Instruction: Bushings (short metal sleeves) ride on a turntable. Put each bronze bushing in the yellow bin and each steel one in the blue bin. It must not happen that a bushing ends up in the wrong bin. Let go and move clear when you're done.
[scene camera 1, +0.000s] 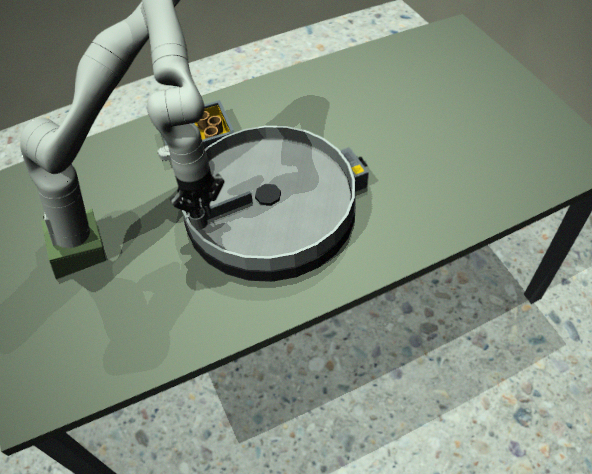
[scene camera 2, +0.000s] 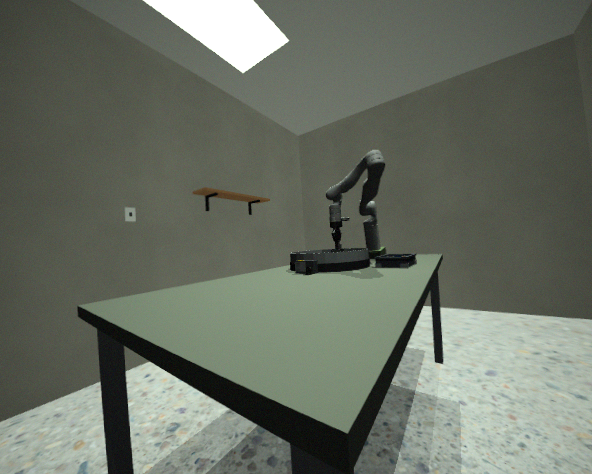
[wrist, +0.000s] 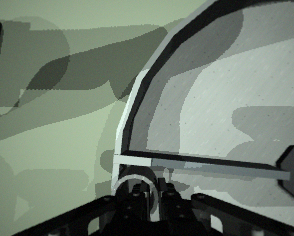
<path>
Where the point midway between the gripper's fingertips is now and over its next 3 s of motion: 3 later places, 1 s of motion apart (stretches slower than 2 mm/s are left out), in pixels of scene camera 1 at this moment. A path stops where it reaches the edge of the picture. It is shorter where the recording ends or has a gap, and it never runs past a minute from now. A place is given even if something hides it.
My gripper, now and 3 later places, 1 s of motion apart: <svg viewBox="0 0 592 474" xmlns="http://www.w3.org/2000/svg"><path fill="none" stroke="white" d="M204 215L203 213L202 210L199 199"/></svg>
</path>
